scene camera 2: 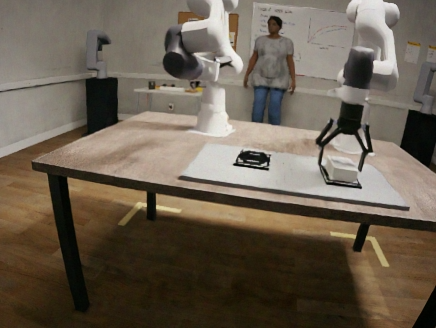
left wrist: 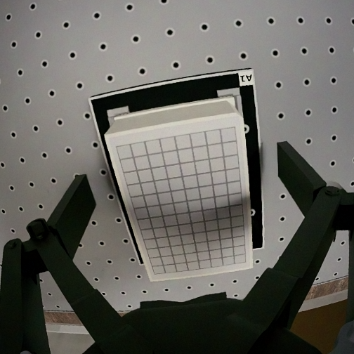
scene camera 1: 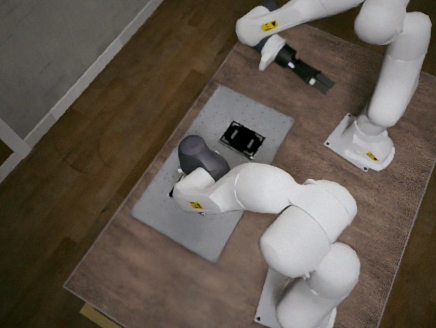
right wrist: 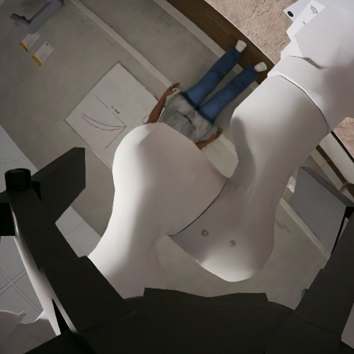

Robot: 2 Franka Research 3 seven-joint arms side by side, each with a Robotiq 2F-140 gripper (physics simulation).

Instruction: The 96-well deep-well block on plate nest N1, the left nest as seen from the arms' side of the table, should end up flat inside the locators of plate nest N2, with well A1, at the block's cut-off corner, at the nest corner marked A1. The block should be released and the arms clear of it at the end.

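Observation:
The white deep-well block (scene camera 2: 341, 170) (left wrist: 187, 200) sits on black plate nest N1 (left wrist: 175, 91), whose A1 label (left wrist: 246, 78) is at the upper right in the left wrist view. My left gripper (scene camera 2: 340, 164) (left wrist: 182, 174) is open and points down over the block, one finger off each long side, with visible gaps and no contact. In scene camera 1 the left arm hides the block. Nest N2 (scene camera 1: 243, 139) (scene camera 2: 253, 158) is empty; its A1 mark is too small to read. My right gripper (scene camera 1: 324, 84) is open and empty, high over the table's far end in scene camera 1.
Both nests stand on a grey perforated board (scene camera 1: 212, 245) (scene camera 2: 210, 170) on the wooden table (scene camera 1: 150, 280) (scene camera 2: 125, 145). The left forearm (scene camera 1: 265, 187) reaches across the board beside N2. A person (scene camera 2: 272, 65) stands behind the table in scene camera 2.

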